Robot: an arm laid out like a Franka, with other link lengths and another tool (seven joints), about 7 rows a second.
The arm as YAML. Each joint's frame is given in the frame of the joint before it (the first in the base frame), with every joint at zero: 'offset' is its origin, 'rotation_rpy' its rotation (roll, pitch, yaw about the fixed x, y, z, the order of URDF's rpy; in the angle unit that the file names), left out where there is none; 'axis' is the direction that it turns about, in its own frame. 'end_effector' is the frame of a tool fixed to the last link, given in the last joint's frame.
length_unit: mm
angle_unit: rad
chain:
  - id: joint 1
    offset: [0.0, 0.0, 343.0]
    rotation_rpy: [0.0, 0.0, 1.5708]
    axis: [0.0, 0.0, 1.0]
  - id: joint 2
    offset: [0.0, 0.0, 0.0]
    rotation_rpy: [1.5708, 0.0, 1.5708]
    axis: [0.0, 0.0, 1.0]
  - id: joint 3
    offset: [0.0, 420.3, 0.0]
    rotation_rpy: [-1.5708, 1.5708, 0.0]
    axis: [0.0, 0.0, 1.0]
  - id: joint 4
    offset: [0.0, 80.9, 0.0]
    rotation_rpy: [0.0, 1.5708, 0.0]
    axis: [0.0, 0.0, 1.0]
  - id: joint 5
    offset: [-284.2, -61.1, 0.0]
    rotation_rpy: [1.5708, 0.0, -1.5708]
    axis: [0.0, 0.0, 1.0]
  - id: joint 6
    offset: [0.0, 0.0, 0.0]
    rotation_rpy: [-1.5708, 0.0, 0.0]
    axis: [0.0, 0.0, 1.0]
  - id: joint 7
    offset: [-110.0, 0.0, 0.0]
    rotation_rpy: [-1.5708, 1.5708, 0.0]
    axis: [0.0, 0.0, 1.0]
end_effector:
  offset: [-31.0, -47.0, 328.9]
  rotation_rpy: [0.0, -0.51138, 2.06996]
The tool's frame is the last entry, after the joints.
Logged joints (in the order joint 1, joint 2, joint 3, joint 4, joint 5, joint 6, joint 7), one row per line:
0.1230 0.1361 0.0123 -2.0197 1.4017 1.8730 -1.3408
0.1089 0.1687 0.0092 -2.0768 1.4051 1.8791 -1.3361
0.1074 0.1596 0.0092 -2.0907 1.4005 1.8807 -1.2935
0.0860 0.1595 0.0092 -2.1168 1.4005 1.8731 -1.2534
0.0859 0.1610 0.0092 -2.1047 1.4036 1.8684 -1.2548
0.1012 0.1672 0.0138 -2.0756 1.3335 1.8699 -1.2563
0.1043 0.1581 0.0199 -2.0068 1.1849 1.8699 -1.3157
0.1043 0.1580 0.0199 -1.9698 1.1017 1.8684 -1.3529
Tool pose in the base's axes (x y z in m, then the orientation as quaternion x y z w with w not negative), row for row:
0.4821 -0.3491 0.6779 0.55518 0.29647 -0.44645 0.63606
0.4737 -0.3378 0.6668 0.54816 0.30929 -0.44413 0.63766
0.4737 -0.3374 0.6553 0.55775 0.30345 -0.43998 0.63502
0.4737 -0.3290 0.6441 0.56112 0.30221 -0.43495 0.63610
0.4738 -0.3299 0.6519 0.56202 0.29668 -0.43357 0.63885
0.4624 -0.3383 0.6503 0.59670 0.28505 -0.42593 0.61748
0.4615 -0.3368 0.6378 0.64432 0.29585 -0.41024 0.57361
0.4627 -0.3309 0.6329 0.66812 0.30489 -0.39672 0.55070
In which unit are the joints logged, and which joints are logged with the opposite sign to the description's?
The joints are logged in radians. Opposite sign: joint 1, joint 2, joint 3, joint 5.
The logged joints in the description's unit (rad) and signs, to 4 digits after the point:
-0.1230 -0.1361 -0.0123 -2.0197 -1.4017 1.8730 -1.3408
-0.1089 -0.1687 -0.0092 -2.0768 -1.4051 1.8791 -1.3361
-0.1074 -0.1596 -0.0092 -2.0907 -1.4005 1.8807 -1.2935
-0.0860 -0.1595 -0.0092 -2.1168 -1.4005 1.8731 -1.2534
-0.0859 -0.1610 -0.0092 -2.1047 -1.4036 1.8684 -1.2548
-0.1012 -0.1672 -0.0138 -2.0756 -1.3335 1.8699 -1.2563
-0.1043 -0.1581 -0.0199 -2.0068 -1.1849 1.8699 -1.3157
-0.1043 -0.1580 -0.0199 -1.9698 -1.1017 1.8684 -1.3529

